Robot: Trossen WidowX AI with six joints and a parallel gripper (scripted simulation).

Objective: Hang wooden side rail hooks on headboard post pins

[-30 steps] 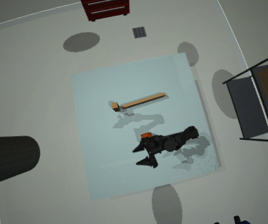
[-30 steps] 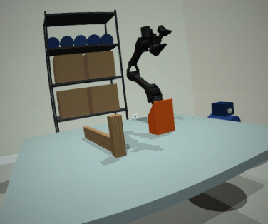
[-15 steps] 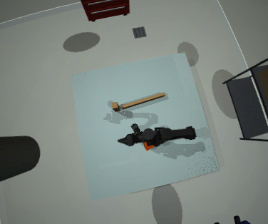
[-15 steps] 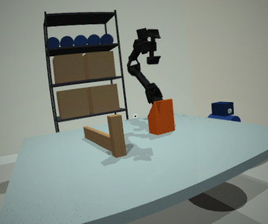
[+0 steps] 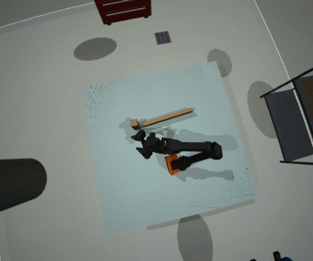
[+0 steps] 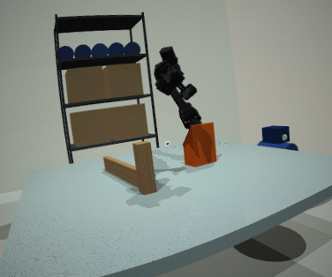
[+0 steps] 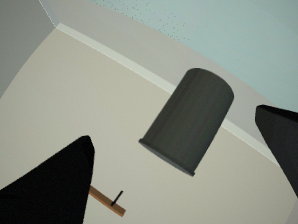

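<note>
Now: the wooden headboard post 16 cm ahead of my gripper tip and 26 cm below it.
</note>
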